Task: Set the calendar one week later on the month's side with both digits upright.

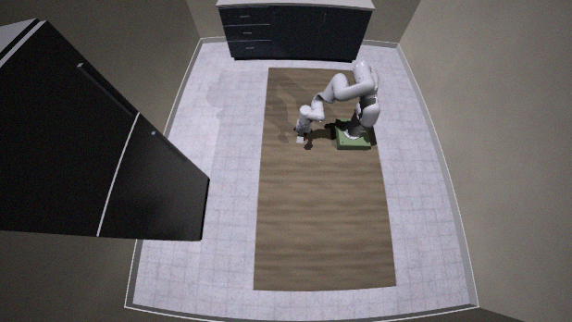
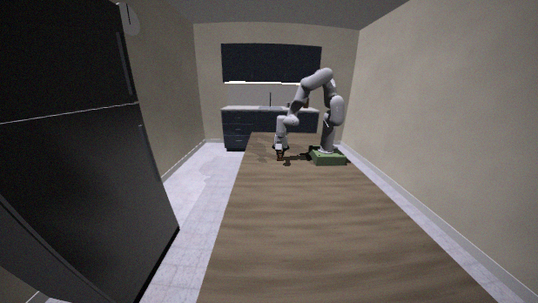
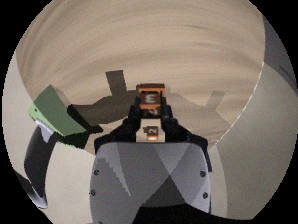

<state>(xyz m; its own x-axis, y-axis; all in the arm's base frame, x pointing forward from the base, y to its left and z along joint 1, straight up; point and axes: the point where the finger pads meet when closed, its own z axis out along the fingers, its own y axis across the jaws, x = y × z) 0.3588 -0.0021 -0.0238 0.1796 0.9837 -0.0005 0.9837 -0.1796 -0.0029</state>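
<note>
Right now my hand is 10 mm above the calendar cube. Also, from my hand: calendar tray: 20 mm to the right, 40 mm below.
</note>
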